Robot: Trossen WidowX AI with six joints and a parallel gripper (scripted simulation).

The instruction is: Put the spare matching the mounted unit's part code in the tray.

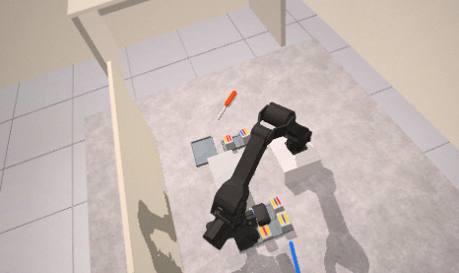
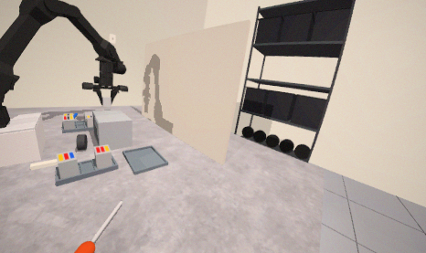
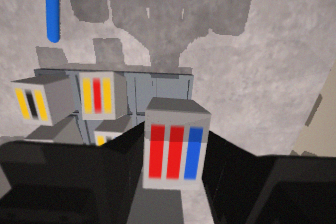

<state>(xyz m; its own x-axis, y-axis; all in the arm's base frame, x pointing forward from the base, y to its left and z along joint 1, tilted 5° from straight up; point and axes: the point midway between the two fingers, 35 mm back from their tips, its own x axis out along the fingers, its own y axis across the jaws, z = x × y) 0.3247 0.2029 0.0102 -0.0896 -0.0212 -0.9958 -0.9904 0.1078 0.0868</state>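
Now: the tray 41 cm to the right of my gripper tip, 9 cm below it and 1 cm behind it. Round my gripper tip: mounted unit (22 cm to the right, 4 cm below, 4 cm behind); blue pen (14 cm to the left, 12 cm behind, 9 cm below); rack (8 cm below, 7 cm behind, 2 cm to the right).
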